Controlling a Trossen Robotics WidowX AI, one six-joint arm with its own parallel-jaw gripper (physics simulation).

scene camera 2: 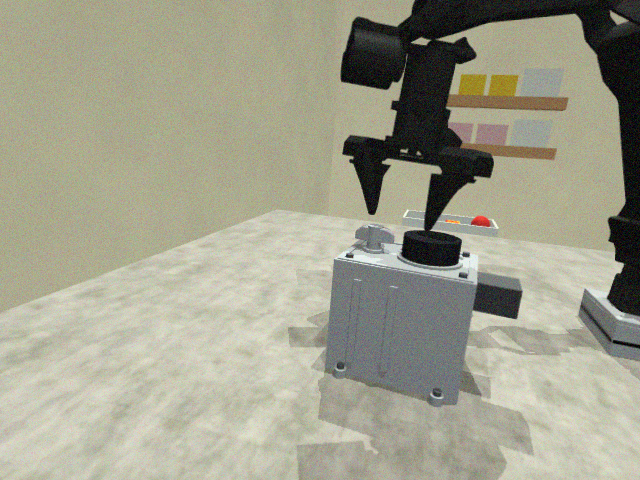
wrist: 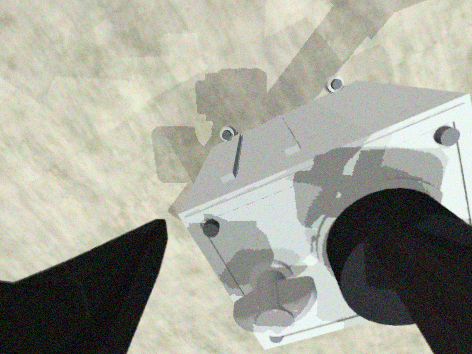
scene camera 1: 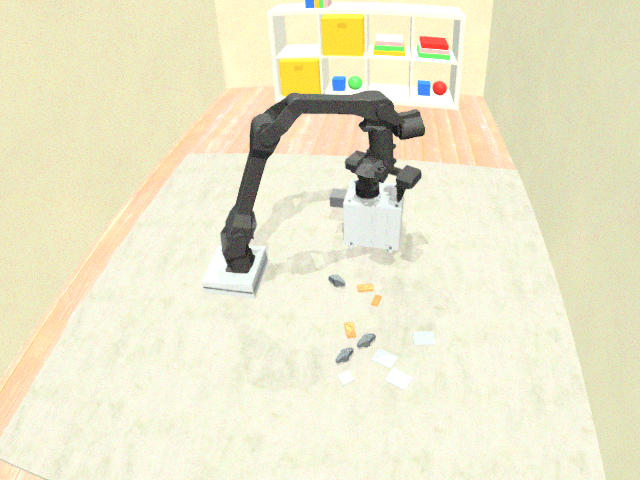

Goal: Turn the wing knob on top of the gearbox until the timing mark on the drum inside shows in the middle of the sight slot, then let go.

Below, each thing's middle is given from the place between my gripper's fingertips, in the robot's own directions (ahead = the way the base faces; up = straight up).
Labels:
The grey wing knob point(scene camera 2: 375, 234) lies 5 cm to the left of my hand, 3 cm below it and 2 cm ahead of it. From my hand the other things lie so: gearbox point(scene camera 2: 401, 318) 8 cm below, 5 cm to the left, 5 cm behind.

